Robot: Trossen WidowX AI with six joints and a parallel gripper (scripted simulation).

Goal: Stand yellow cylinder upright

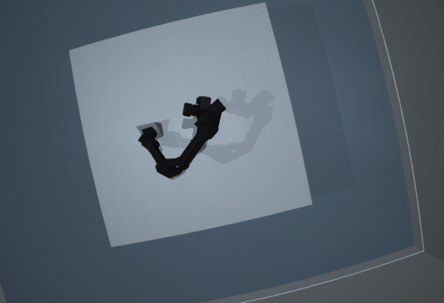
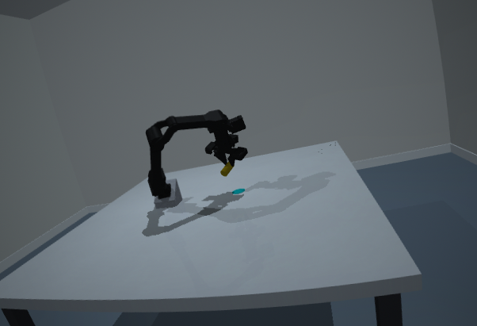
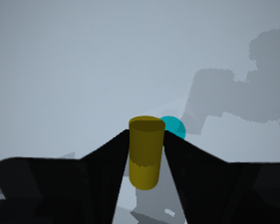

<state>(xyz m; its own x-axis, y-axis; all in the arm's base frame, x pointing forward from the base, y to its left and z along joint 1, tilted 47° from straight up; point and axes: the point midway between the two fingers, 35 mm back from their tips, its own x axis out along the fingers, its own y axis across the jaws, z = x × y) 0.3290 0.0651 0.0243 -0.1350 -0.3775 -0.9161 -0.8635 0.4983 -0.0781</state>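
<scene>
My gripper tip is 120 mm above the cyan circle, 20 mm to the left of it and 10 mm short of it. Round my gripper tip: yellow cylinder: 20 mm to the right, 10 mm below, 10 mm behind.
</scene>
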